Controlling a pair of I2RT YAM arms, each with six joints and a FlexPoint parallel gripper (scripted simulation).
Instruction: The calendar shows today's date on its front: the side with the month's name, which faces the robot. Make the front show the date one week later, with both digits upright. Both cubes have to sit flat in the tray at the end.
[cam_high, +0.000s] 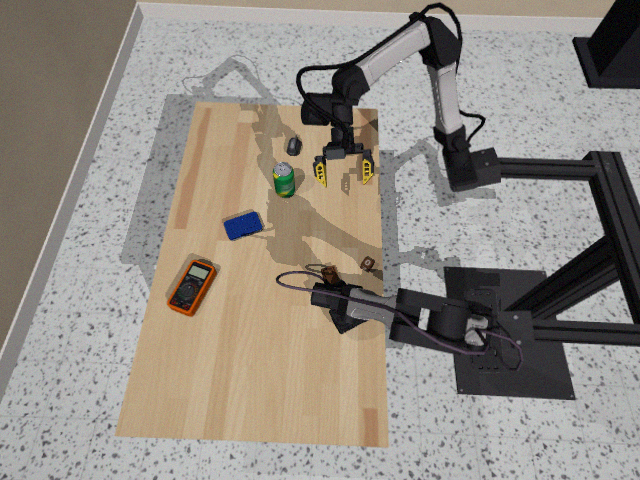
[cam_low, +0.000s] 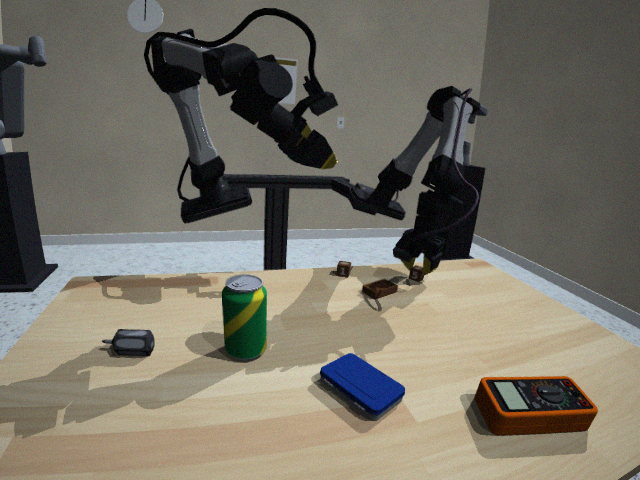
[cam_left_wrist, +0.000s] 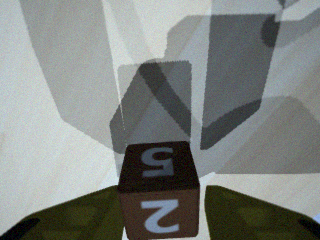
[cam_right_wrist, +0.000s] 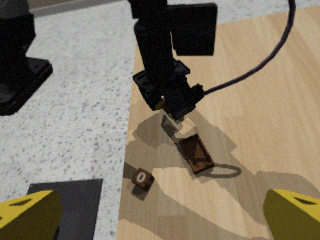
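Right now the brown tray is 13 cm to the right of my left hand, 5 cm ahead of it and 1 cm below it. From my left hand the other things lie so: blue case: 34 cm ahead, 30 cm to the right, 1 cm below; then dark mouse-like object: 63 cm to the right, 20 cm ahead, 1 cm below.
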